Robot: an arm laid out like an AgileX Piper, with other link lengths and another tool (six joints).
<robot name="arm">
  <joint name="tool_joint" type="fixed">
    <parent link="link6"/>
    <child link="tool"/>
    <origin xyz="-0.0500 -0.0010 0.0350" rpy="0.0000 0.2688 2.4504"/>
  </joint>
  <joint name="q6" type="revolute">
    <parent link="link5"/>
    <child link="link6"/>
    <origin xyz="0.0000 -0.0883 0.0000" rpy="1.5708 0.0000 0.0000"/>
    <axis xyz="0 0 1"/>
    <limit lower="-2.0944" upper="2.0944"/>
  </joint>
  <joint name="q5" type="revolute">
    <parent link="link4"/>
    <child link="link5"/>
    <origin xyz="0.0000 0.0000 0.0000" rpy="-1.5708 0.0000 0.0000"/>
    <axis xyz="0 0 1"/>
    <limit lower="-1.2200" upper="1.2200"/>
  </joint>
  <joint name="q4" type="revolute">
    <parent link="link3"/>
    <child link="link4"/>
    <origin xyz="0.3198 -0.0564 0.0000" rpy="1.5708 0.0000 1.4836"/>
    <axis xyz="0 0 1"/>
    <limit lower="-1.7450" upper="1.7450"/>
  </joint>
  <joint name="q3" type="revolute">
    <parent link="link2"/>
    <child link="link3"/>
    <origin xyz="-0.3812 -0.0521 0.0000"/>
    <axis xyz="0 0 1"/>
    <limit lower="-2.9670" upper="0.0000"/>
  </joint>
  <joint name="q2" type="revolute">
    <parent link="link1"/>
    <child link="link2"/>
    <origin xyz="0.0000 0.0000 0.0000" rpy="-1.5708 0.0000 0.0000"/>
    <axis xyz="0 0 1"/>
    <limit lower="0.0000" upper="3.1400"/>
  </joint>
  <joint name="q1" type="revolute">
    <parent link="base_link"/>
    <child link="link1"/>
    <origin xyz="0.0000 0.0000 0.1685"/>
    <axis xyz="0 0 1"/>
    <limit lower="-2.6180" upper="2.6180"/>
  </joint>
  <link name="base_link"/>
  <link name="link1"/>
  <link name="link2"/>
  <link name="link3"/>
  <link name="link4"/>
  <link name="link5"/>
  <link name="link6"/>
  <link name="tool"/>
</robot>
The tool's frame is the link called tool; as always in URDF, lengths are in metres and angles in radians.
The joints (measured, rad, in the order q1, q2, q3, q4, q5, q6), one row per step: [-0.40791, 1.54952, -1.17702, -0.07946, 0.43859, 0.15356]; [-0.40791, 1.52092, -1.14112, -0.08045, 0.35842, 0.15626]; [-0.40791, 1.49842, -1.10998, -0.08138, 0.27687, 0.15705]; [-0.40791, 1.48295, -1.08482, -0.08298, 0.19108, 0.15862]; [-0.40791, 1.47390, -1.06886, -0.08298, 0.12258, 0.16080]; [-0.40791, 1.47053, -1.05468, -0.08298, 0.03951, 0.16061]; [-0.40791, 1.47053, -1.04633, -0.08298, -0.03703, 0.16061]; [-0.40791, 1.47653, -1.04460, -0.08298, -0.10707, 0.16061]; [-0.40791, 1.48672, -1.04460, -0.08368, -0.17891, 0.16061]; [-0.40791, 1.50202, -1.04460, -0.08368, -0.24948, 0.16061]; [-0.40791, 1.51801, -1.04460, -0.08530, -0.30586, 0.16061]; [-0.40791, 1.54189, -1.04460, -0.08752, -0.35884, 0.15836]
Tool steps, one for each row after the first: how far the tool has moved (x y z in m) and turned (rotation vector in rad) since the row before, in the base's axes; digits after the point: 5 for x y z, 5 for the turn. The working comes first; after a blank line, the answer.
Tool pose at each row, in the base's axes (x y z in m, rotation vector in rad; the steps are taken from these numbers as rounded here): [0.44391, -0.20189, 0.44279, 2.38110, 0.31503, 1.31409]; [0.43639, -0.19785, 0.45075, 2.30988, 0.31623, 1.38110]; [0.43032, -0.19432, 0.45804, 2.23672, 0.31962, 1.44512]; [0.42606, -0.19152, 0.46524, 2.15880, 0.32258, 1.50938]; [0.42333, -0.18965, 0.47130, 2.09526, 0.32218, 1.56074]; [0.42195, -0.18810, 0.47749, 2.01883, 0.32478, 1.61756]; [0.42127, -0.18695, 0.48387, 1.94554, 0.32649, 1.66890]; [0.42224, -0.18661, 0.48954, 1.87762, 0.32770, 1.71392]; [0.42404, -0.18659, 0.49420, 1.80948, 0.32953, 1.75652]; [0.42691, -0.18713, 0.49618, 1.74799, 0.33042, 1.79399]; [0.43007, -0.18780, 0.49588, 1.70248, 0.33304, 1.82019]; [0.43550, -0.18931, 0.49129, 1.66902, 0.33887, 1.83776]

[-0.00752, 0.00404, 0.00796, -0.02612, -0.06791, 0.00470]; [-0.00607, 0.00353, 0.00729, -0.02728, -0.06737, 0.00613]; [-0.00426, 0.00280, 0.00720, -0.02830, -0.07039, 0.00639]; [-0.00273, 0.00187, 0.00606, -0.02095, -0.05781, 0.00441]; [-0.00138, 0.00155, 0.00619, -0.02671, -0.06687, 0.00660]; [-0.00068, 0.00115, 0.00638, -0.02504, -0.06317, 0.00600]; [0.00097, 0.00034, 0.00567, -0.02284, -0.05775, 0.00547]; [0.00180, 0.00002, 0.00466, -0.02308, -0.05692, 0.00586]; [0.00287, -0.00054, 0.00198, -0.01991, -0.05134, 0.00552]; [0.00316, -0.00067, -0.00030, -0.01571, -0.03699, 0.00502]; [0.00543, -0.00151, -0.00459, -0.01380, -0.02559, 0.00522]
